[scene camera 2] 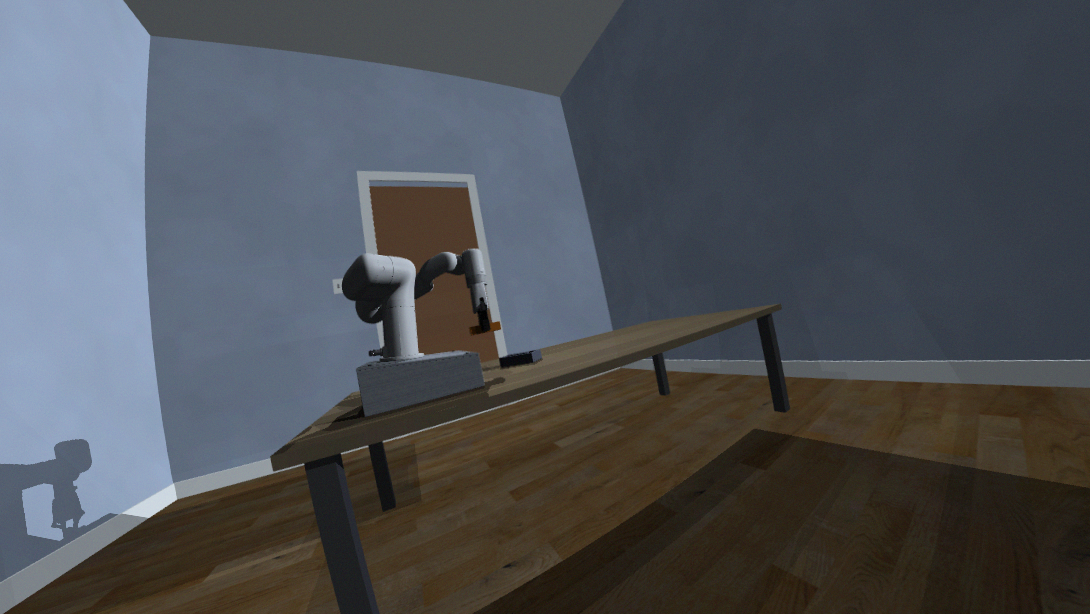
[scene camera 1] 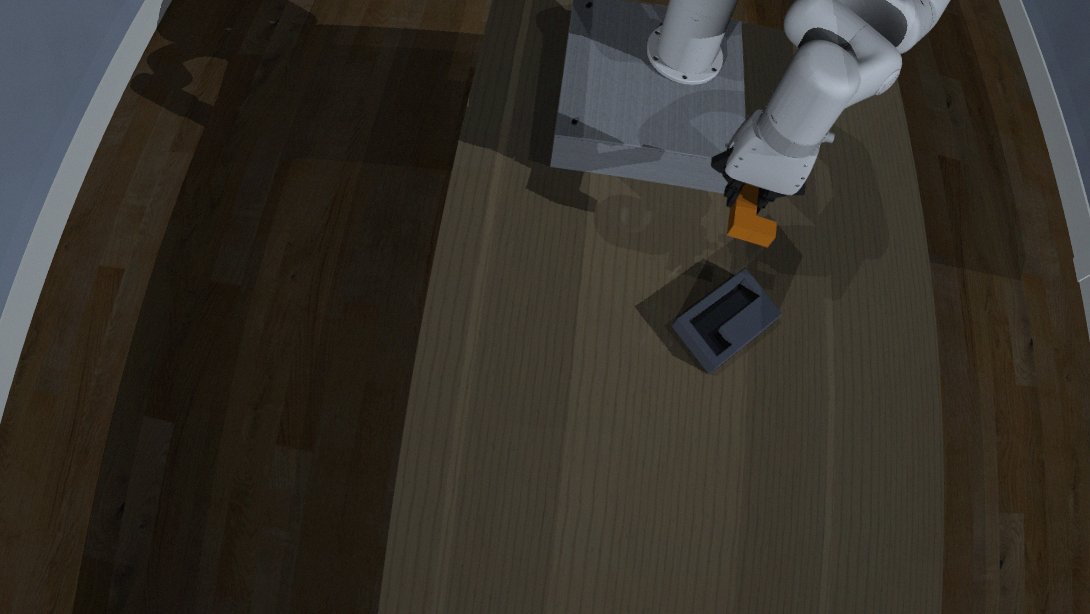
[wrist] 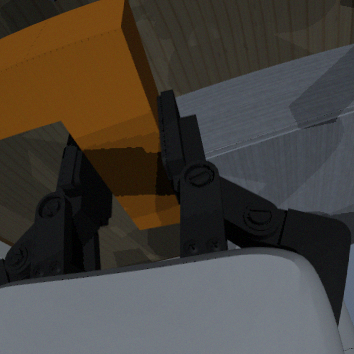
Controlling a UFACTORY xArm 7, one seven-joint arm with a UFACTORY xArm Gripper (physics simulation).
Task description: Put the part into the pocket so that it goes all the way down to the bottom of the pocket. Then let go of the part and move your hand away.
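Places are measured from the arm's base along level axes (x ahead, y left, z up), in centimetres.
Where they show: gripper, fingertip midpoint: [scene camera 2: 485, 331] [scene camera 1: 742, 202] [wrist: 132, 124]; arm's base at its link origin: [scene camera 2: 402, 358] [scene camera 1: 684, 54].
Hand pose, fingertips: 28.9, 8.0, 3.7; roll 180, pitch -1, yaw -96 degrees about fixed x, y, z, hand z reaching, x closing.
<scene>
Things, the pixels of their centre, and the offset from my fingertips, as dx, dy, dz. Level surfaces: height alone.
- orange L-shaped part at the middle of its body: [wrist: 100, 147] [scene camera 1: 754, 201] [scene camera 2: 484, 328] +0.2, +1.5, +1.0
- dark grey block with the L-shaped pocket, body centre: [scene camera 1: 728, 319] [scene camera 2: 520, 358] +12.2, +2.4, -12.9
- wooden table at its surface level: dz -14.7
The orange L-shaped part [scene camera 1: 752, 226] [scene camera 2: 495, 326] [wrist: 75, 80] is held in the air above the table, between the robot's base and the pocket block. My gripper [scene camera 1: 749, 199] [scene camera 2: 483, 324] [wrist: 132, 124] is shut on one leg of it, and the other leg sticks out to the side in the wrist view. The dark grey block with the L-shaped pocket [scene camera 1: 751, 324] [scene camera 2: 521, 358] lies on the table, turned at an angle. In scene camera 1 the pocket is open upward and the part is apart from it, nearer the base. The block does not show in the wrist view.
The grey base box [scene camera 1: 610, 99] [scene camera 2: 419, 387] [wrist: 240, 120] carries the arm and stands close behind the gripper in scene camera 1. The wooden table [scene camera 1: 648, 472] [scene camera 2: 610, 347] extends away from the base beyond the pocket block.
</scene>
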